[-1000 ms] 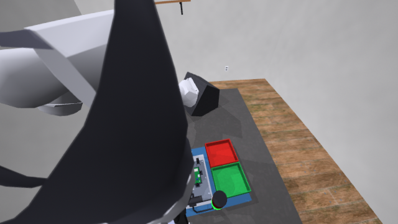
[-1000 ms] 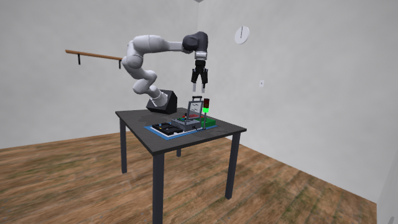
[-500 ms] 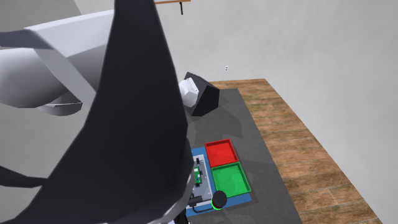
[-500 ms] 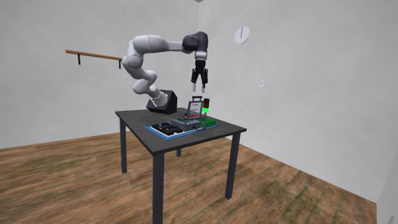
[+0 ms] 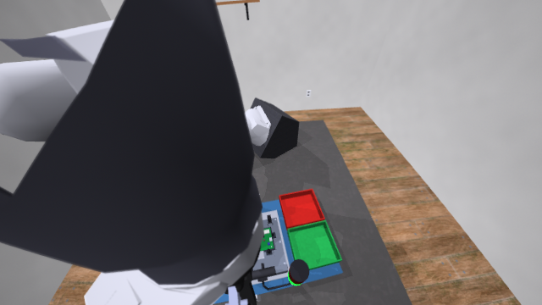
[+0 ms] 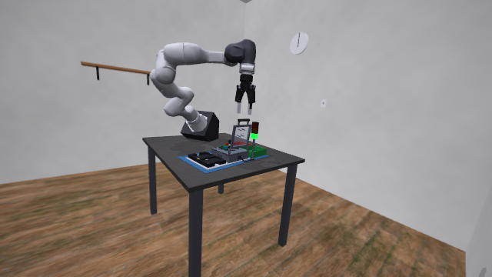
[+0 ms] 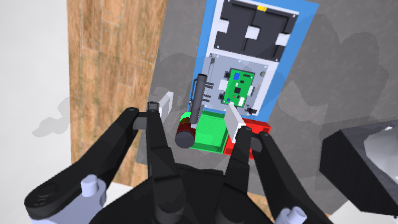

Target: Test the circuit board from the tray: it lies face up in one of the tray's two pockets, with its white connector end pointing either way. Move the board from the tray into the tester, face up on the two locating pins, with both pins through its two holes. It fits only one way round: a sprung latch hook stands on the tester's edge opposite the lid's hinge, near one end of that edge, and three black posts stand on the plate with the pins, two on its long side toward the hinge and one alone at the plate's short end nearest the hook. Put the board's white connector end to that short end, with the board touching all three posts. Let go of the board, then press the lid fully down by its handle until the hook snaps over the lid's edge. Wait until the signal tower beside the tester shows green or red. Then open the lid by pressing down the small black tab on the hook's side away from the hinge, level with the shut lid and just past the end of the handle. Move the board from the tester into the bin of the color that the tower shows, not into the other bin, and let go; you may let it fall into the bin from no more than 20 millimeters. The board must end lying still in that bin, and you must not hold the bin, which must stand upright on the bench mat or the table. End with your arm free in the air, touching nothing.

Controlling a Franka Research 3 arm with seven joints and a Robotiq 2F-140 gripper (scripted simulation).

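My hand is 260 mm above the green circuit board, 120 mm past it and 20 mm to the right of it. Also, from my hand: latch hook (240 mm below, 180 mm behind, 80 mm to the left); then clear lid (150 mm below, 10 mm behind); then dark plate (260 mm below, 110 mm behind, 20 mm to the left).
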